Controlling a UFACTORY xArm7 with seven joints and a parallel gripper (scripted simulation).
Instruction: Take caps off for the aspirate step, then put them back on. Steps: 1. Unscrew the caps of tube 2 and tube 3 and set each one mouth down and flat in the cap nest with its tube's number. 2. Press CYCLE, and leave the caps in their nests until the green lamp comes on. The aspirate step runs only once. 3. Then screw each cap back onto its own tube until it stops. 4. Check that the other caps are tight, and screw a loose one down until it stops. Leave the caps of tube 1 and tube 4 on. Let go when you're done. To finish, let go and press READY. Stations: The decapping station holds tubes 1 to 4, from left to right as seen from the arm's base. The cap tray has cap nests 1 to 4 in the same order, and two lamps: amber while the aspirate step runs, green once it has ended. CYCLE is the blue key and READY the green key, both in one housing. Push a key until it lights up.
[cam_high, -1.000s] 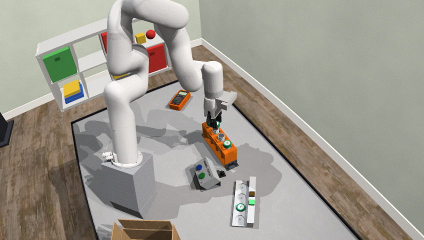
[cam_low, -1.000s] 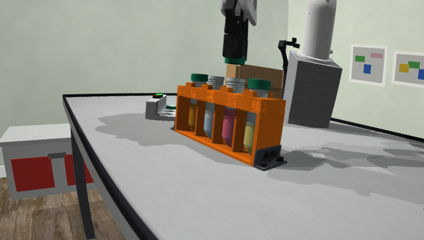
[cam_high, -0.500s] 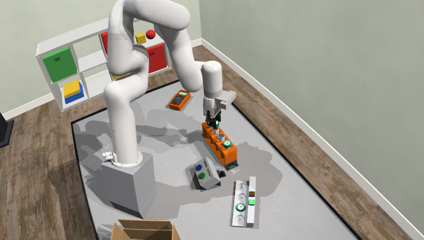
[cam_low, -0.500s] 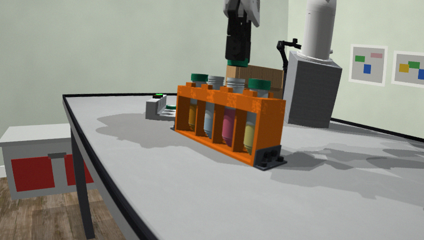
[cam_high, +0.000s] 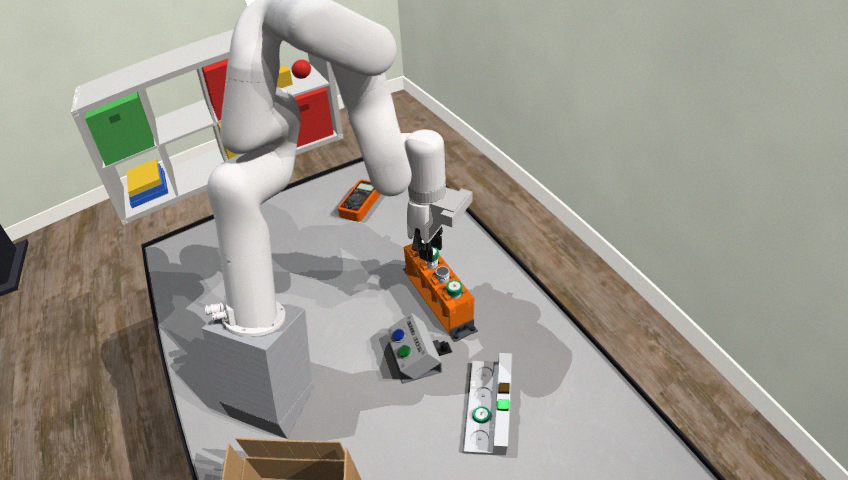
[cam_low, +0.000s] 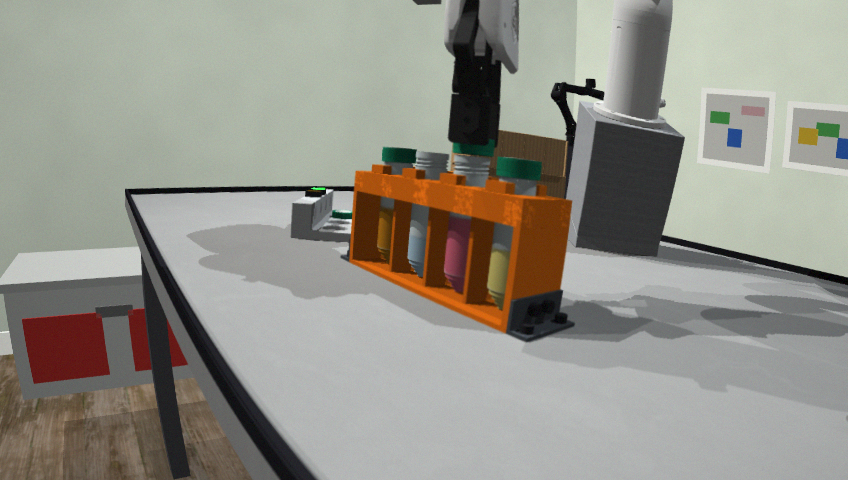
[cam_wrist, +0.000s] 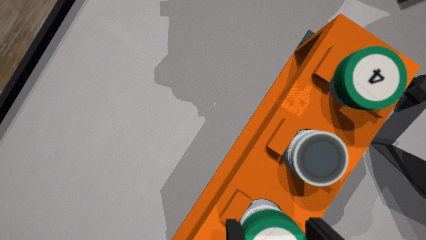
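My hand is 50 mm to the left of the tube 3 threaded neck and 30 mm above it. Also, from my hand: cap 4 (10 mm ahead, 100 mm to the right, 30 mm below); cap 1 (50 mm to the left, 30 mm below); cap 2 (20 mm below).
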